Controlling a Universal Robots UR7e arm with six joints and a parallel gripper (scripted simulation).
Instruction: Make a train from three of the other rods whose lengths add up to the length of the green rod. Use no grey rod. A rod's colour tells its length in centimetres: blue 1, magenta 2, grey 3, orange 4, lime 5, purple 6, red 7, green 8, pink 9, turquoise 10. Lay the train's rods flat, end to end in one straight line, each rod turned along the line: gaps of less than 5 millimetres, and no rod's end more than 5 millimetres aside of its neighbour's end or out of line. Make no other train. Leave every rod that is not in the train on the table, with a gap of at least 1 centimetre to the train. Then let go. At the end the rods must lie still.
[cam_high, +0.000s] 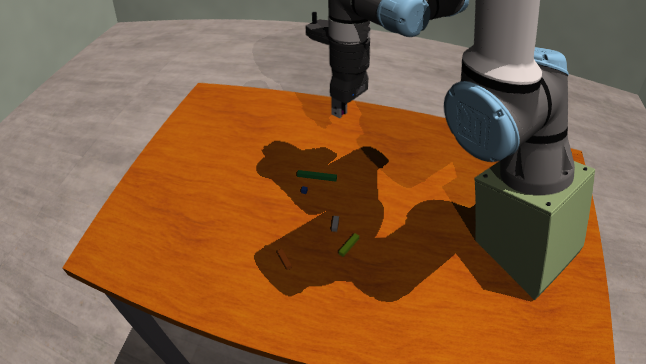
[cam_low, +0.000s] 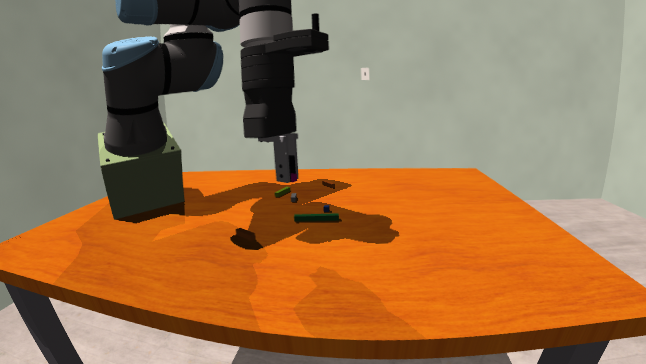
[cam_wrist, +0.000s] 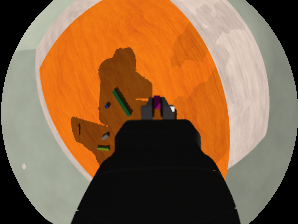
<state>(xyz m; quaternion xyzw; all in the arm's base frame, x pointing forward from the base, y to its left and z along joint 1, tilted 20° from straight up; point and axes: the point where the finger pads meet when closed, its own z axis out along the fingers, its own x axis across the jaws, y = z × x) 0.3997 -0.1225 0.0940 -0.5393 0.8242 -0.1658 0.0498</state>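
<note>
Now: hand 14 cm to the right of the blue rod, 11 cm above it and 4 cm short of it. Also, from my hand: magenta rod 1 cm below; green rod 11 cm below, 9 cm to the left, 2 cm ahead; grey rod 20 cm to the left, 11 cm below, 4 cm behind.
</note>
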